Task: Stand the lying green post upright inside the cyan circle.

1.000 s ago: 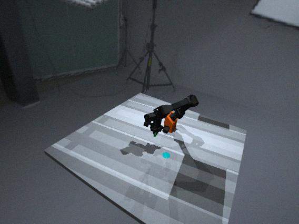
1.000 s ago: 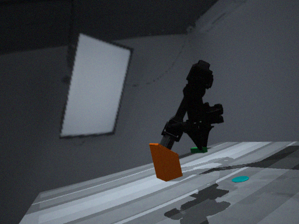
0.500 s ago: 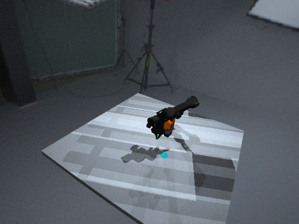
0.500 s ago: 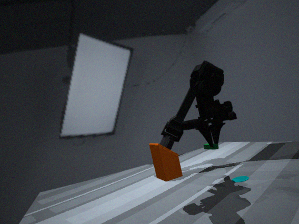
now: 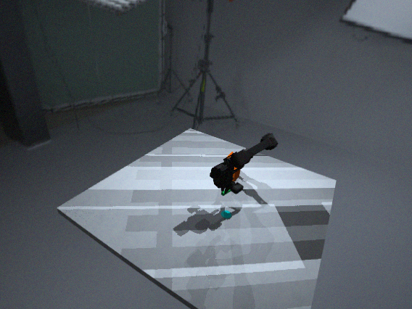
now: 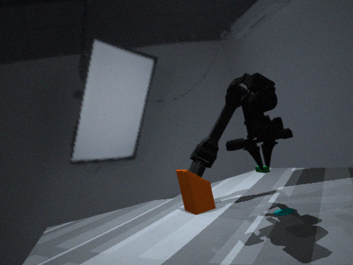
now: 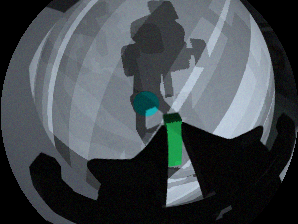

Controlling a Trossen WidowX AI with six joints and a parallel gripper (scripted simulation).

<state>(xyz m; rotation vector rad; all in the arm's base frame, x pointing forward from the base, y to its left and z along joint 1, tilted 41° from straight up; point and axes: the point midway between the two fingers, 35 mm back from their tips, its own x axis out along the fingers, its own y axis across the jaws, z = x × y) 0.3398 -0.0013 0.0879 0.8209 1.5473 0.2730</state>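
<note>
Now: gripper tip 40 mm to the right of the cyan circle and 140 mm above it. Round my gripper tip: green post 20 mm behind, 10 mm to the left.
</note>
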